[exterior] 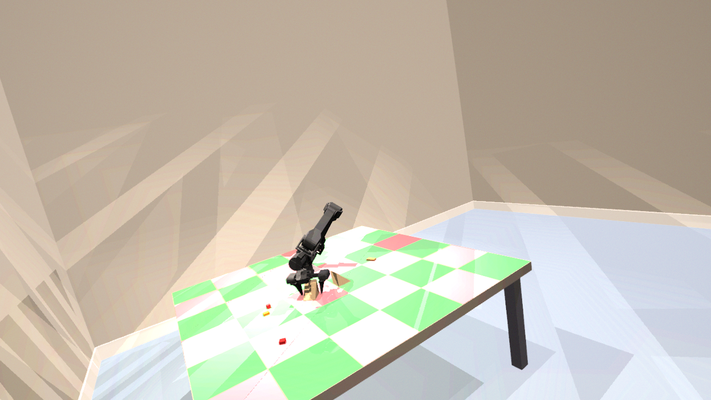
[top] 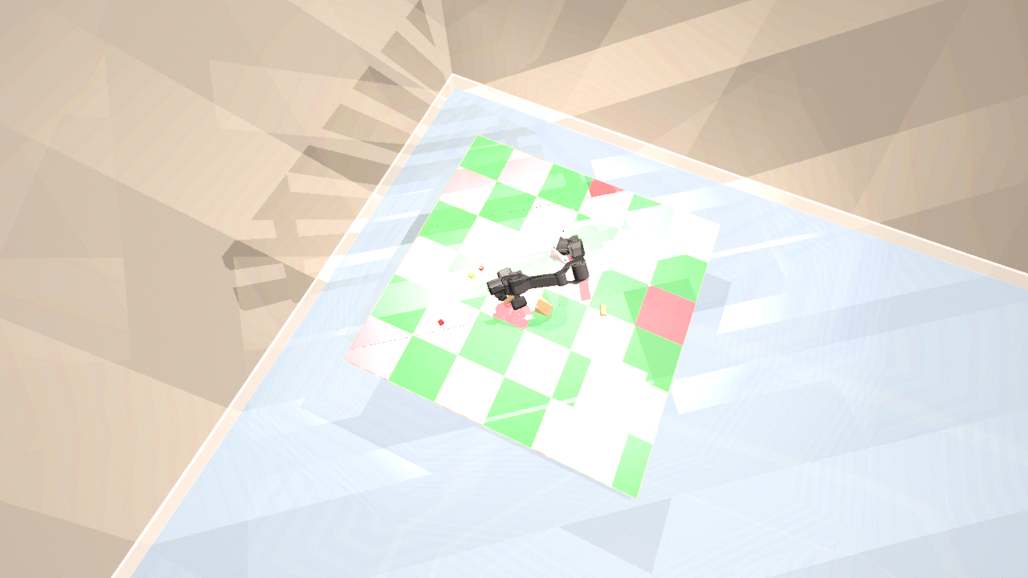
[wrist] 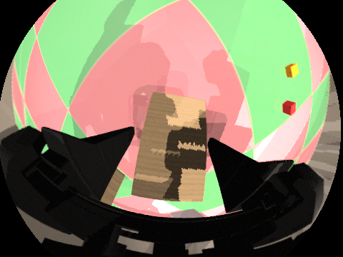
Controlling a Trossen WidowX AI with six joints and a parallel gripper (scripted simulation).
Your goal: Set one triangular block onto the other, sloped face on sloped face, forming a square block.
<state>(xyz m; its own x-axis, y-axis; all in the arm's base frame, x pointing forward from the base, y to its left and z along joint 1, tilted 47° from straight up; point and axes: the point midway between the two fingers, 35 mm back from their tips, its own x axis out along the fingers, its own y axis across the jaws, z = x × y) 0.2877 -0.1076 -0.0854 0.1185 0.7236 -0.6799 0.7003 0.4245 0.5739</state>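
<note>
My gripper tip is now 10 mm below the triangular block.
</note>
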